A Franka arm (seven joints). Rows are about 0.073 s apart.
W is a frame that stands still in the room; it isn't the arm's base.
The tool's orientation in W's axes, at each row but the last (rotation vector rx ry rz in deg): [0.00 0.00 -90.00]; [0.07 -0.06 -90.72]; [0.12 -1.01 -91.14]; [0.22 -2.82 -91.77]
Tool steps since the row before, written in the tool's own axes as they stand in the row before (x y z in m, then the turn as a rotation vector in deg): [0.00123 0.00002 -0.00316 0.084 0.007 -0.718]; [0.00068 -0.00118 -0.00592 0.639 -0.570 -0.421]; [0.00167 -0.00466 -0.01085 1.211 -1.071 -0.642]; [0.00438 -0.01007 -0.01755 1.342 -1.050 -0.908]
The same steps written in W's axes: [0.00002 -0.00123 -0.00316 0.007 -0.084 -0.718]; [-0.00118 -0.00066 -0.00592 -0.577 -0.632 -0.422]; [-0.00456 -0.00169 -0.01089 -1.087 -1.196 -0.644]; [-0.00962 -0.00458 -0.01775 -1.061 -1.335 -0.905]
